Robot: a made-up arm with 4 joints.
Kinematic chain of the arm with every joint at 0, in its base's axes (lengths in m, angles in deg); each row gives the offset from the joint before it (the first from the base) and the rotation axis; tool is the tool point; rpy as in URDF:
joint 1: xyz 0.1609 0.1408 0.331 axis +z
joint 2: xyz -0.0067 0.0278 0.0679 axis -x
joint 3: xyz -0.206 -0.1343 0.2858 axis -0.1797 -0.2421 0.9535
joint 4: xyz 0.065 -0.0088 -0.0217 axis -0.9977 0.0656 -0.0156
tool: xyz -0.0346 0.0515 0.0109 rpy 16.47 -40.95 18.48
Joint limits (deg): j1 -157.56..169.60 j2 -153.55..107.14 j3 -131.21..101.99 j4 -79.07..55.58
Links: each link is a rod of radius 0.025 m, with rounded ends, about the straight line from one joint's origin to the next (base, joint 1, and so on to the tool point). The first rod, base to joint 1, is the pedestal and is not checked.
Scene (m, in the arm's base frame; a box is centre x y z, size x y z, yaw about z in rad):
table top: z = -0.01
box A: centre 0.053 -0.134 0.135 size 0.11 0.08 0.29 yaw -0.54
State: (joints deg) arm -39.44 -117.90 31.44 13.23
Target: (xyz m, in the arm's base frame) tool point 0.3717 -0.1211 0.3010
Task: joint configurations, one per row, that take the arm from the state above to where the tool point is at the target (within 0.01 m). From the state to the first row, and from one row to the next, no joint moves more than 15 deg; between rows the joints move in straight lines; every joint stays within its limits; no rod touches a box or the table.
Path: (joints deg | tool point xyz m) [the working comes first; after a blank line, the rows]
Joints at the target: 77.04 -91.42 35.53 -26.98
Straight joint move there: touches box A.

1: -39.37 -104.69 30.92 10.21 | -0.1284 0.1108 0.2524
2: -39.29 -91.48 30.40 7.18 | -0.1473 0.0872 0.3097
3: -39.22 -78.28 29.89 4.16 | -0.1573 0.0743 0.3728
4: -39.14 -65.07 29.37 1.13 | -0.1577 0.0728 0.4384
5: -26.34 -66.90 30.40 0.57 | -0.1362 0.0030 0.4296
6: -13.54 -68.74 31.44 0.01 | -0.0994 -0.0603 0.4206
7: -0.74 -70.58 32.47 -0.56 | -0.0492 -0.1138 0.4116
8: 12.06 -72.42 33.51 -1.12 | 0.0117 -0.1548 0.4025
9: 24.86 -74.25 34.54 -1.68 | 0.0803 -0.1812 0.3934
10: 37.66 -76.09 35.58 -2.25 | 0.1529 -0.1916 0.3843
11: 50.46 -77.93 36.62 -2.81 | 0.2260 -0.1856 0.3751
12: 63.75 -84.68 36.07 -14.90 | 0.3047 -0.1639 0.3397
13: 77.04 -91.42 35.53 -26.98 | 0.3717 -0.1211 0.3010

